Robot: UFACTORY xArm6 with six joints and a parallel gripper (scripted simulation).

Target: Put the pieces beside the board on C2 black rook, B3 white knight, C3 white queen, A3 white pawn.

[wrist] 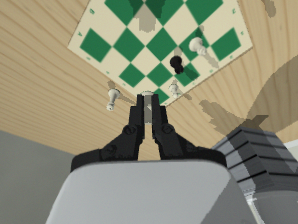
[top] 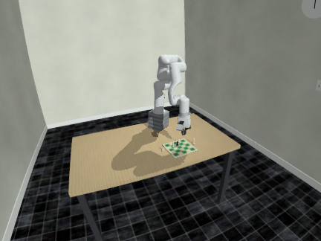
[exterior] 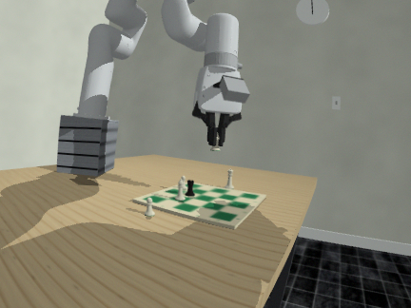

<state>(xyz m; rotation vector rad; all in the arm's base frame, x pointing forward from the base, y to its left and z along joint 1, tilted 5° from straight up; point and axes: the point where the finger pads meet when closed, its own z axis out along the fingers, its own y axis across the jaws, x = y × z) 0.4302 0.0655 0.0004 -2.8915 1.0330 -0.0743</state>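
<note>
Now: the chessboard 130 mm below my hand, 40 mm to the right of it and 10 mm ahead of it. The rest, counted from my hand: white knight 110 mm below, 80 mm to the right, 30 mm behind; then black rook 120 mm below, 40 mm to the right, 30 mm behind.
</note>
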